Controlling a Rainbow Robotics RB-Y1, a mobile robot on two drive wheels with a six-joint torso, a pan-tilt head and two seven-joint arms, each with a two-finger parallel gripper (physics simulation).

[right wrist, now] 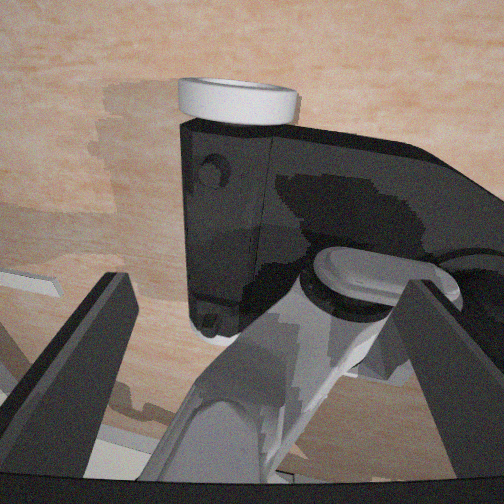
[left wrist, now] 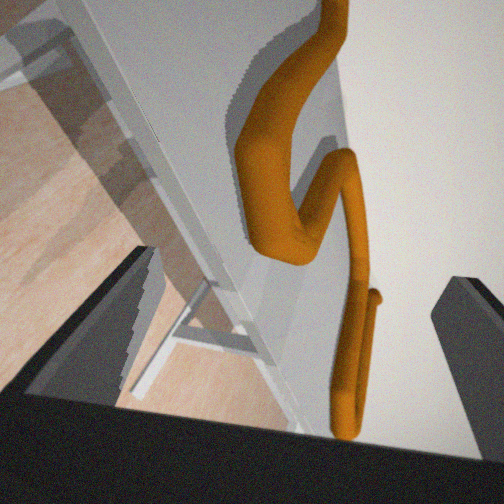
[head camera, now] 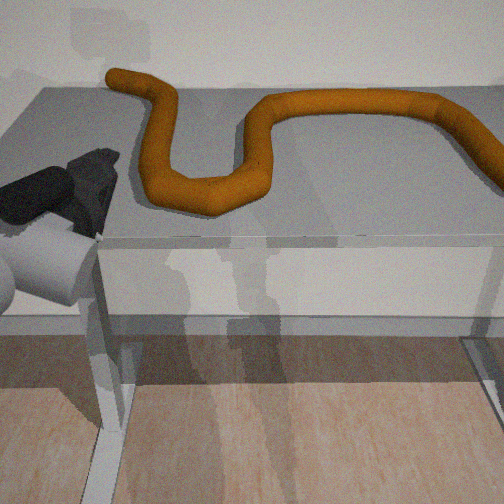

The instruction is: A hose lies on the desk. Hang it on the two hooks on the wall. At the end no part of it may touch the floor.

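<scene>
An orange hose [head camera: 260, 145] lies in curves on the grey desk [head camera: 300, 165], running from the back left corner to the right edge of the head view. My left gripper [head camera: 95, 192] is open and empty at the desk's left front corner, apart from the hose's nearest bend. In the left wrist view the hose [left wrist: 290, 200] lies ahead between my open left gripper's [left wrist: 290, 345] fingers, at a distance. My right gripper [right wrist: 265, 370] is open and empty, pointing down at the robot's own base above the floor. No hooks show in any view.
A pale wall [head camera: 300, 40] stands right behind the desk. The desk has thin grey legs [head camera: 112, 390] and a lower crossbar [head camera: 290, 325]. A wooden floor [head camera: 300, 440] lies below.
</scene>
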